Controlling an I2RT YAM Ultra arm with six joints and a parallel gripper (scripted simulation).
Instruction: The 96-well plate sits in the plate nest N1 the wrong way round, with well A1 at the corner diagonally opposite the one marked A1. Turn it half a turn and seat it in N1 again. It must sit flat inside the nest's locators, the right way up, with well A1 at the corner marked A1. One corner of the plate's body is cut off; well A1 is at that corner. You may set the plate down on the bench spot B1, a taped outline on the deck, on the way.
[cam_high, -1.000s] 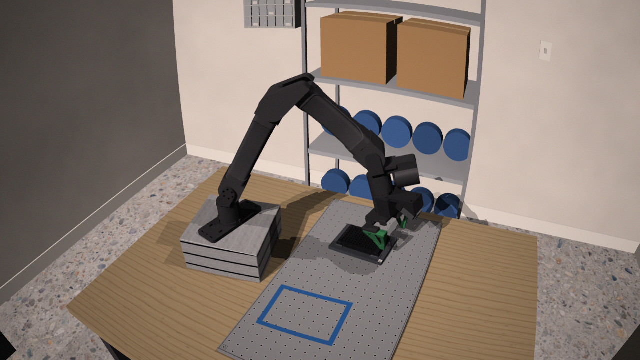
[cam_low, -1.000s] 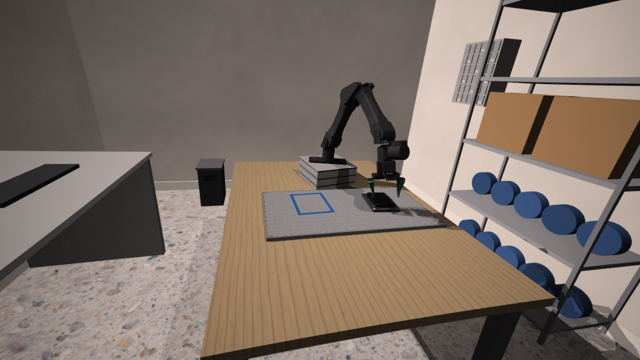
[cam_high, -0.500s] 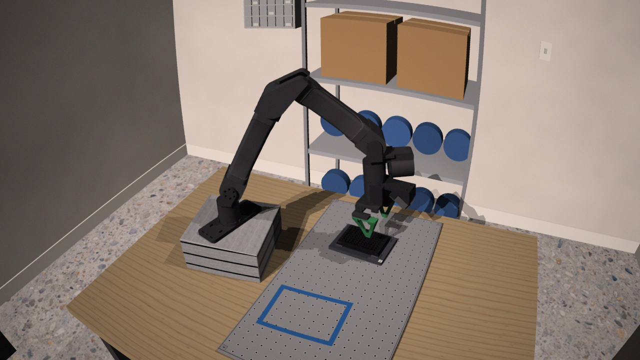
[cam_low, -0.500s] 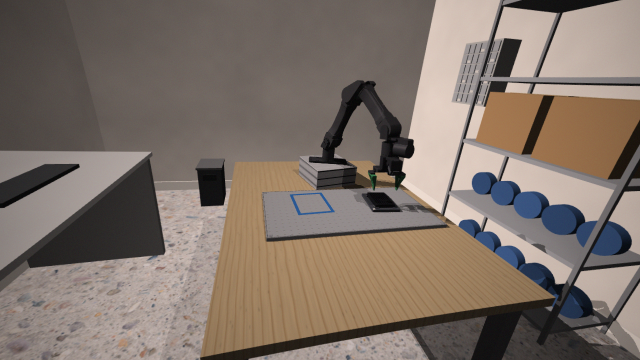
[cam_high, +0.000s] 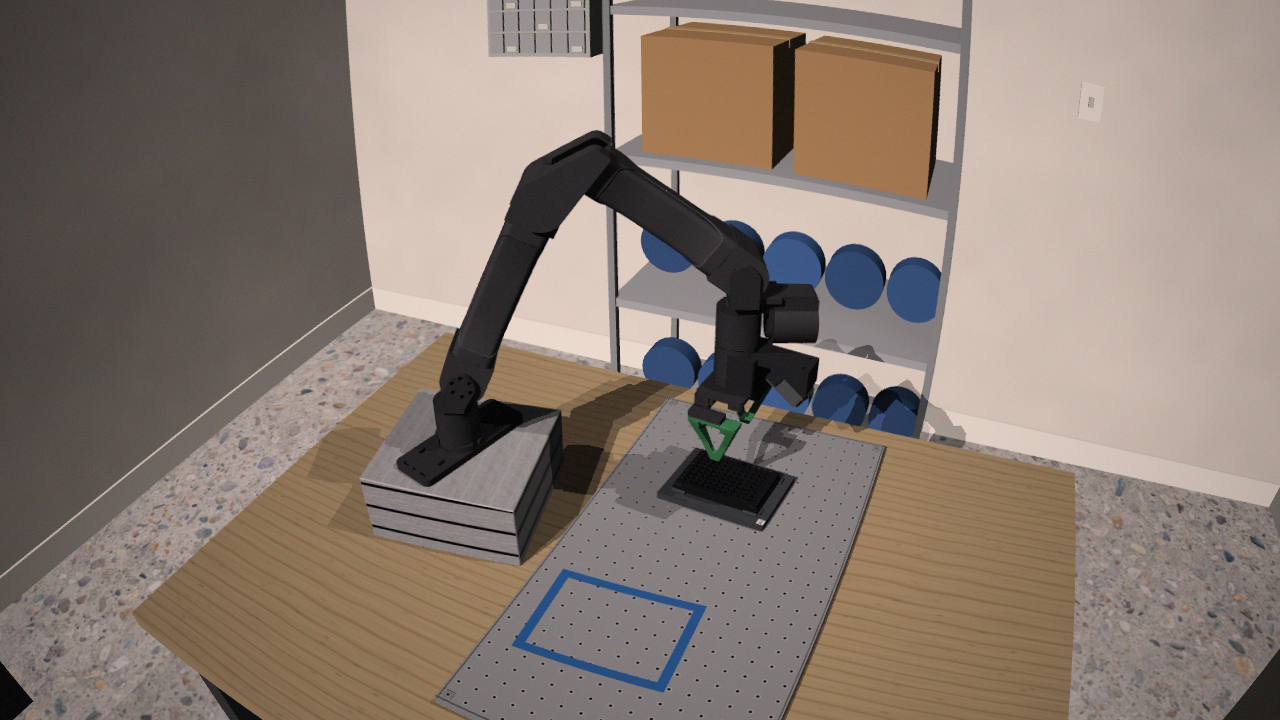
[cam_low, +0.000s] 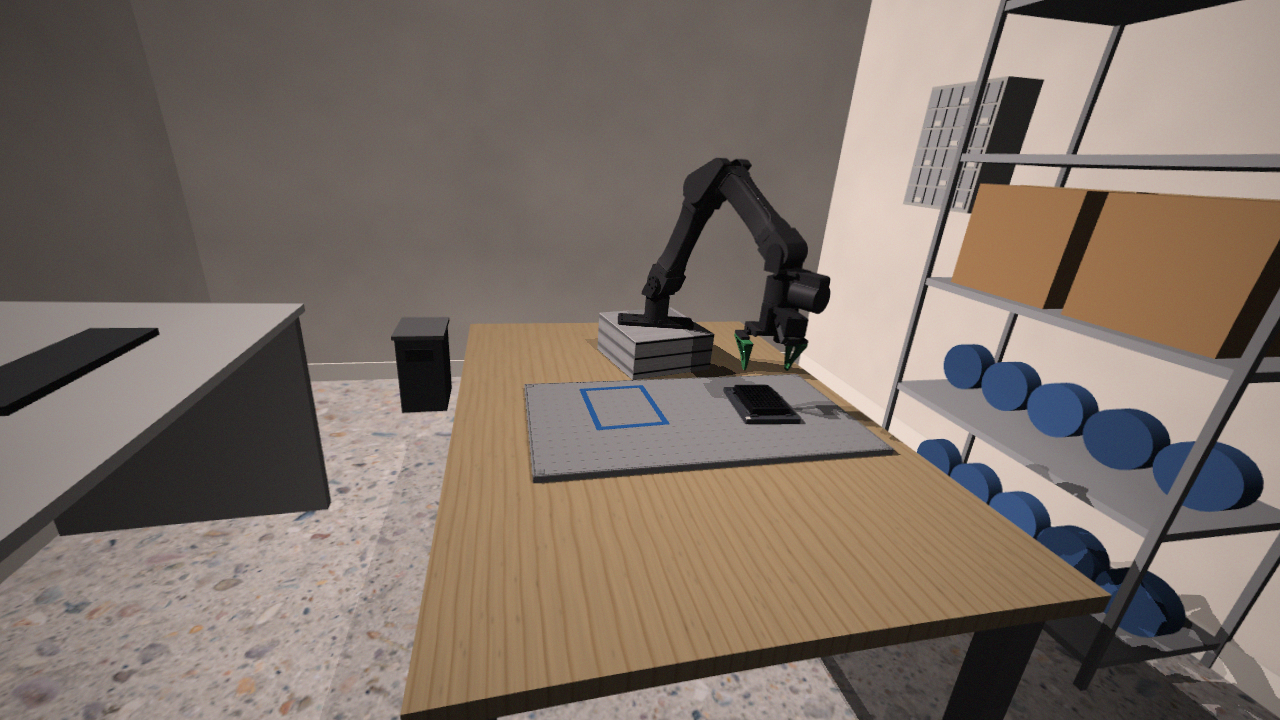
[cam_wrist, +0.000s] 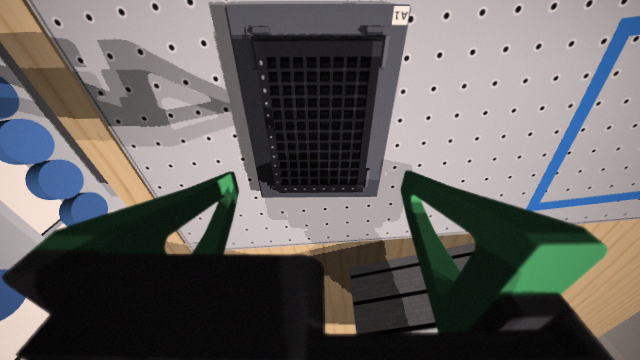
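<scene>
Right now the black 96-well plate is 80 mm below my hand. From my hand the other things lie so: white A1 label: 80 mm ahead, 50 mm to the right, 90 mm below; dark plate nest N1: 90 mm below.
</scene>
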